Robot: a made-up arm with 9 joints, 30 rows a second.
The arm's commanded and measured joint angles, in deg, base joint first. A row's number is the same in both.
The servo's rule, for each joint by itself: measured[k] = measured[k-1] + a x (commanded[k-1-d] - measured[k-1]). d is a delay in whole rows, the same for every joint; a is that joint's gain. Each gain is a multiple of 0.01, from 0.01 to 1. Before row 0 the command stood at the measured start. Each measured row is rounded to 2 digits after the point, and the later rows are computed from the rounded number. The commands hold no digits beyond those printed.
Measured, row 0:
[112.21 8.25 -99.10 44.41 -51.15 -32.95 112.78 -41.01 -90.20]
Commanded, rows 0 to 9:
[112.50 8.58 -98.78 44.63 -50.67 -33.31 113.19 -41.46 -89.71]
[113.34 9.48 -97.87 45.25 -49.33 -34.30 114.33 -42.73 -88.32]
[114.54 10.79 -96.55 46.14 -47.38 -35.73 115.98 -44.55 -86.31]
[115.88 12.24 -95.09 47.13 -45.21 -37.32 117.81 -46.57 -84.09]
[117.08 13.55 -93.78 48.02 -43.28 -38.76 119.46 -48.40 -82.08]
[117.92 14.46 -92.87 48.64 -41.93 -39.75 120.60 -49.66 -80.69]
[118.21 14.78 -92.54 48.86 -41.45 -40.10 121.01 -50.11 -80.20]
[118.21 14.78 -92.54 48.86 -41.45 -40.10 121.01 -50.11 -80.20]
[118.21 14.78 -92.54 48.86 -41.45 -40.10 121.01 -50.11 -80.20]
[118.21 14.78 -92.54 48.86 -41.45 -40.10 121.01 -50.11 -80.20]
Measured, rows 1 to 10:
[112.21 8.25 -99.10 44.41 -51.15 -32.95 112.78 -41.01 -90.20]
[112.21 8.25 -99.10 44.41 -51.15 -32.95 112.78 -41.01 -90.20]
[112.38 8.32 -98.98 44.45 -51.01 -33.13 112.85 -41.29 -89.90]
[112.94 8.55 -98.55 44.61 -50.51 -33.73 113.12 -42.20 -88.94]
[113.87 9.00 -97.77 44.92 -49.57 -34.75 113.63 -43.68 -87.34]
[115.04 9.65 -96.72 45.36 -48.26 -36.06 114.38 -45.50 -85.36]
[116.22 10.43 -95.57 45.89 -46.77 -37.44 115.29 -47.33 -83.36]
[117.21 11.24 -94.52 46.44 -45.32 -38.62 116.25 -48.80 -81.73]
[117.79 11.95 -93.75 46.92 -44.16 -39.37 117.11 -49.63 -80.80]
[118.03 12.52 -93.28 47.31 -43.35 -39.74 117.81 -49.93 -80.43]
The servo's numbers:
d 2
a 0.58 0.20 0.39 0.20 0.30 0.51 0.18 0.63 0.61

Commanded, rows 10 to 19:
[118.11 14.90 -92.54 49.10 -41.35 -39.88 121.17 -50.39 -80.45]
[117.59 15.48 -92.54 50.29 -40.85 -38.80 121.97 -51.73 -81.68]
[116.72 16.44 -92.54 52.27 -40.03 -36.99 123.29 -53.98 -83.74]
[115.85 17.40 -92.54 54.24 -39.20 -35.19 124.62 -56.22 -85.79]
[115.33 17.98 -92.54 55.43 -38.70 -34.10 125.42 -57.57 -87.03]
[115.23 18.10 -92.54 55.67 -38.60 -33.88 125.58 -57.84 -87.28]
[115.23 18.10 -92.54 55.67 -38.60 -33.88 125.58 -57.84 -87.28]
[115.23 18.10 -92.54 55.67 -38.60 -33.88 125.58 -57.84 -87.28]
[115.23 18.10 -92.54 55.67 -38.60 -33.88 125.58 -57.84 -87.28]
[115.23 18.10 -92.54 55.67 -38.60 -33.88 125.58 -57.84 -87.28]
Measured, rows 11 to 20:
[118.13 12.97 -92.99 47.62 -42.78 -39.92 118.39 -50.04 -80.29]
[118.18 13.33 -92.81 47.87 -42.38 -40.01 118.86 -50.08 -80.24]
[118.14 13.64 -92.70 48.12 -42.07 -39.94 119.28 -50.28 -80.37]
[117.82 14.01 -92.64 48.55 -41.70 -39.36 119.76 -51.19 -81.17]
[117.18 14.50 -92.60 49.29 -41.20 -38.15 120.40 -52.95 -82.74]
[116.41 15.08 -92.58 50.28 -40.60 -36.64 121.16 -55.01 -84.60]
[115.78 15.66 -92.56 51.31 -40.03 -35.34 121.93 -56.62 -86.08]
[115.46 16.15 -92.55 52.18 -39.60 -34.60 122.59 -57.39 -86.81]
[115.33 16.54 -92.55 52.88 -39.30 -34.23 123.13 -57.67 -87.10]
[115.27 16.85 -92.55 53.44 -39.09 -34.05 123.57 -57.78 -87.21]

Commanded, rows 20 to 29:
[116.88 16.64 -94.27 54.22 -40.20 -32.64 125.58 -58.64 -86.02]
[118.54 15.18 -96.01 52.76 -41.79 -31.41 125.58 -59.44 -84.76]
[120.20 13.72 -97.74 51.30 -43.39 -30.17 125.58 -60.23 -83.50]
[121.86 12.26 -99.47 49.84 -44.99 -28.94 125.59 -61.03 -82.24]
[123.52 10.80 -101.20 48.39 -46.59 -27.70 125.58 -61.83 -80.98]
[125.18 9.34 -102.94 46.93 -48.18 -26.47 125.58 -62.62 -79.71]
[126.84 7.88 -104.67 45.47 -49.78 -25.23 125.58 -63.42 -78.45]
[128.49 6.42 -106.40 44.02 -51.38 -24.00 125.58 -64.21 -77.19]
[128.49 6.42 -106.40 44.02 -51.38 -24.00 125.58 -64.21 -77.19]
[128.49 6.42 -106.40 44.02 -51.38 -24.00 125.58 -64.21 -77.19]
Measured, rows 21 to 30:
[115.25 17.10 -92.55 53.89 -38.94 -33.96 123.93 -57.82 -87.25]
[115.24 17.30 -92.55 54.25 -38.84 -33.92 124.23 -57.83 -87.27]
[116.19 17.17 -93.22 54.24 -39.25 -33.27 124.47 -58.34 -86.51]
[117.55 16.77 -94.31 53.94 -40.01 -32.32 124.67 -59.03 -85.44]
[119.09 16.16 -95.65 53.41 -41.02 -31.22 124.83 -59.79 -84.26]
[120.70 15.38 -97.14 52.70 -42.21 -30.06 124.97 -60.57 -83.03]
[122.34 14.46 -98.72 51.84 -43.52 -28.86 125.08 -61.36 -81.78]
[123.99 13.44 -100.37 50.86 -44.92 -27.64 125.17 -62.15 -80.52]
[125.64 12.33 -102.05 49.78 -46.38 -26.41 125.24 -62.95 -79.26]
[127.29 11.15 -103.75 48.63 -47.88 -25.18 125.30 -63.74 -78.00]

